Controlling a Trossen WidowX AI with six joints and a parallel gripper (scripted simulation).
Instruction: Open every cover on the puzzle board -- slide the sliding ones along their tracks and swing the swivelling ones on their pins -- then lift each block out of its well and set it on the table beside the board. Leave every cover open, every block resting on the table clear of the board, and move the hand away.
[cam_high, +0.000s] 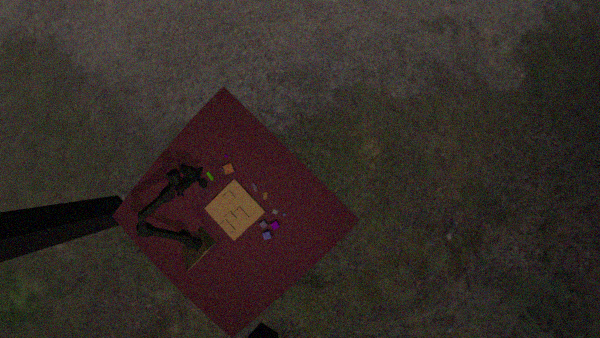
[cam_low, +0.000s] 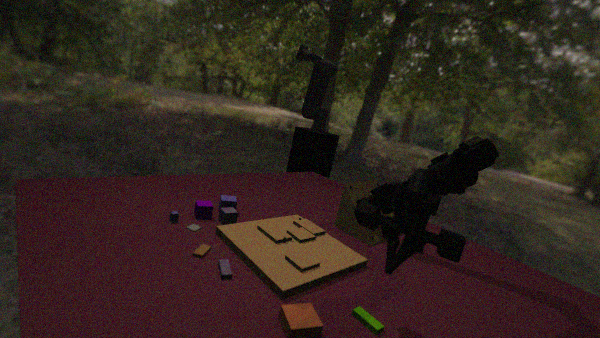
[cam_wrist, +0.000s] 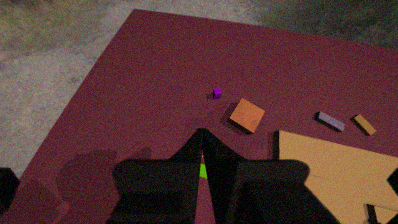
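The green bar is 50 mm behind my gripper tip, 20 mm to the right of it and 140 mm below it. The rest, counted from my gripper tip: orange block: 70 mm ahead, 100 mm to the right, 130 mm below; then flat orange tile: 80 mm ahead, 400 mm to the right, 140 mm below; then grey bar: 80 mm ahead, 310 mm to the right, 140 mm below.
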